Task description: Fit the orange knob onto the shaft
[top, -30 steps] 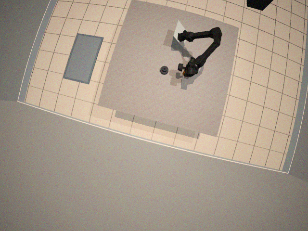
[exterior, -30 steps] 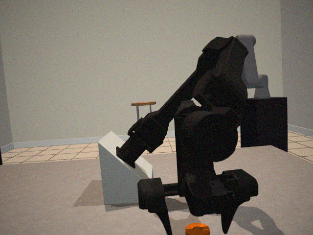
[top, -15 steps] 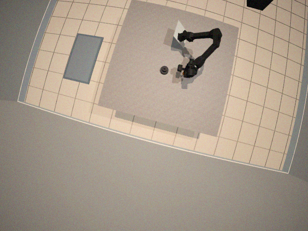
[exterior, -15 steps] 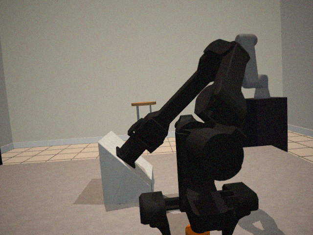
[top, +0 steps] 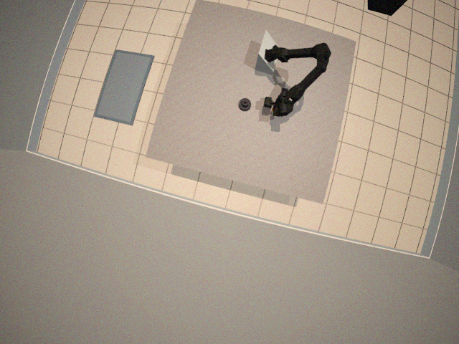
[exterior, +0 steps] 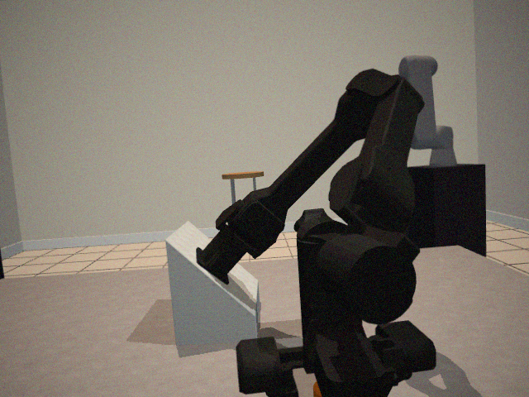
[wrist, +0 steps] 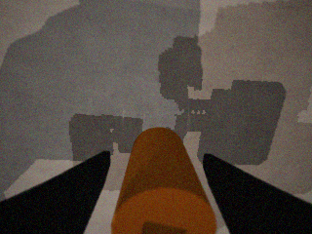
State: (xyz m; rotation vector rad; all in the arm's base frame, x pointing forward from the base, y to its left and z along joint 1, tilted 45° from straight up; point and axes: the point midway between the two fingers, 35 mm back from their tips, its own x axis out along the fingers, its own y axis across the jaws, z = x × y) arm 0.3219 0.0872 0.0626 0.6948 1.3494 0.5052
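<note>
The orange knob is 2 cm above my gripper tip. From my gripper tip the other things lie so: dark round pedestal (21 cm to the right, 2 cm above).
</note>
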